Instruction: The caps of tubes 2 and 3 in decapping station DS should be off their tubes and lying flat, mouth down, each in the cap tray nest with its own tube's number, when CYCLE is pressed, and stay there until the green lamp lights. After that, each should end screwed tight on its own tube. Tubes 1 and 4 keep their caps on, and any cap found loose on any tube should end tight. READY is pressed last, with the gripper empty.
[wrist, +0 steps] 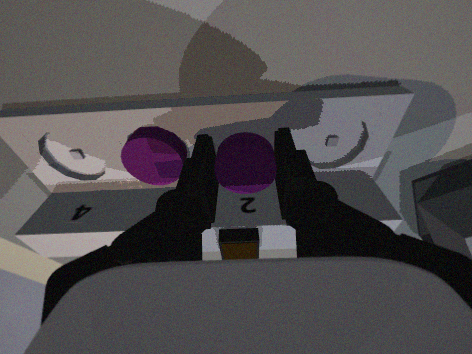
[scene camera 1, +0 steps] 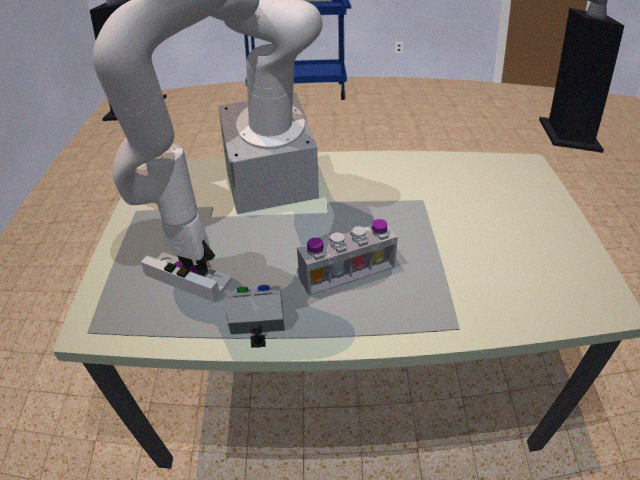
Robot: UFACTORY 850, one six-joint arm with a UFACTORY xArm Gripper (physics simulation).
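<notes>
My gripper (scene camera 1: 199, 266) (wrist: 244, 152) points down over the white cap tray (scene camera 1: 180, 280) (wrist: 350, 107), shut on a purple cap (scene camera 1: 194, 269) (wrist: 245, 165). The held cap is top up, in line with number 2; whether it touches the nest is hidden. Another purple cap (scene camera 1: 178, 264) (wrist: 152, 157) sits in the neighbouring nest between 2 and 4, top up; its number is hidden by a finger. The end nests hold no cap. In the decapping station (scene camera 1: 303, 268), the two end tubes wear purple caps (scene camera 1: 315, 244) (scene camera 1: 379, 225); the two middle tubes show whitish tops (scene camera 1: 337, 240) (scene camera 1: 359, 234).
A grey control box (scene camera 1: 255, 310) with a green button (scene camera 1: 242, 289) and a blue button (scene camera 1: 263, 287) stands between tray and station, near the table's front. Dark green (scene camera 1: 170, 267) and amber (scene camera 1: 183, 271) (wrist: 240, 250) blocks are at the tray's front wall.
</notes>
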